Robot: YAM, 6 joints.
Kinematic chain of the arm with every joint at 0, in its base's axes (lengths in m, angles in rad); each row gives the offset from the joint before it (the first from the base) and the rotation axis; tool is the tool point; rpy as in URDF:
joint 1: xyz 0 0 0.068 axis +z
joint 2: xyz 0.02 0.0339 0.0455 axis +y
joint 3: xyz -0.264 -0.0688 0 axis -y
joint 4: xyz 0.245 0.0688 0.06 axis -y
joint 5: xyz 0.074 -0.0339 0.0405 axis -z
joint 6: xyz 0.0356 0 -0.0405 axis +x
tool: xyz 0 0 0 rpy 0 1.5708 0
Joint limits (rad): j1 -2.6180..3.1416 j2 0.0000..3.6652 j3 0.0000..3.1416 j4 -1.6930..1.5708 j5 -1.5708..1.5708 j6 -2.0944..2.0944
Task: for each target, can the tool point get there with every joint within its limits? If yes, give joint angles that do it. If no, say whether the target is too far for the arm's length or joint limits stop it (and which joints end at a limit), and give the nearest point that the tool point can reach.
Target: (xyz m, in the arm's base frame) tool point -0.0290 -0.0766 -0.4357
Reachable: no: joint limits stop it (at a limit: joint 2) | nearest point -0.0405 -0.1069 -0.3545 | short by 0.087 m
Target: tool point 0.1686 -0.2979 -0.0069
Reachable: yes | joints -0.9559 2.5133 1.3377 -0.9270 1.2805 1.0658
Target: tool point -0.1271 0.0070 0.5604
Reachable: yes | joints 0.1377 0.7068 2.1990 -1.2236 -0.7546 0.5949
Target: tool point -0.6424 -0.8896 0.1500
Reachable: no: too far | nearest point -0.3779 -0.5233 0.1347 | short by 0.452 m
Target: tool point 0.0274 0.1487 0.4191
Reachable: yes | joints 1.2959 0.9678 1.3955 -1.1187 -0.4054 -1.0404
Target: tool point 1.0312 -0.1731 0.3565
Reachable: no: too far | nearest point 0.6203 -0.1041 0.2578 | short by 0.428 m
